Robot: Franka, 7 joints.
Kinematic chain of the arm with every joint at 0, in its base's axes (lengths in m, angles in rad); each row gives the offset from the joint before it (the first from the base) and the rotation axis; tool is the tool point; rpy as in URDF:
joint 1: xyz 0 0 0.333 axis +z
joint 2: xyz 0 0 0 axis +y
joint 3: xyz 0 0 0.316 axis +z
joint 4: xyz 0.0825 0 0 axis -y
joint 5: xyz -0.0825 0 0.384 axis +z
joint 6: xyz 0 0 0 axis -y
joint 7: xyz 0.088 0 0 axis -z
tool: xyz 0 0 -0.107 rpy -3.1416 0 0
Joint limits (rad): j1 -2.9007..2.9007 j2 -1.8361..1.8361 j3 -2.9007..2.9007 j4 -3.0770..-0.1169 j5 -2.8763..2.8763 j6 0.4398..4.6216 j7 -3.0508..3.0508
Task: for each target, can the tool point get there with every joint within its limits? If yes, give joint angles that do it. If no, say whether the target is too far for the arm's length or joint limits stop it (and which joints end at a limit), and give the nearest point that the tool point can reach.
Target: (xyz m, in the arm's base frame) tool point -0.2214 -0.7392 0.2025
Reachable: yes | joints -2.1601 1.1673 0.7220 -1.0583 -1.6186 1.6402 -1.6899
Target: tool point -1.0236 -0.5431 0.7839
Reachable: no: too far | nearest point -0.7062 -0.3747 0.6441 | short by 0.385 m
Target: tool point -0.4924 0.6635 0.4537
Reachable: yes | joints -1.4833 -1.3903 -1.6215 -0.9078 2.4123 2.2977 0.0499
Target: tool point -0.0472 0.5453 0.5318
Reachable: yes | joints 2.3086 0.3267 -0.9538 -1.4867 -2.4130 3.9849 0.8515
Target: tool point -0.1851 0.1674 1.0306
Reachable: yes | joints -2.4622 -0.8431 -0.4404 -1.5761 -0.2510 2.7504 -1.4061
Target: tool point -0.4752 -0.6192 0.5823
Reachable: yes | joints -1.8163 1.3431 -1.5236 -0.7175 -1.9381 1.6198 1.7729
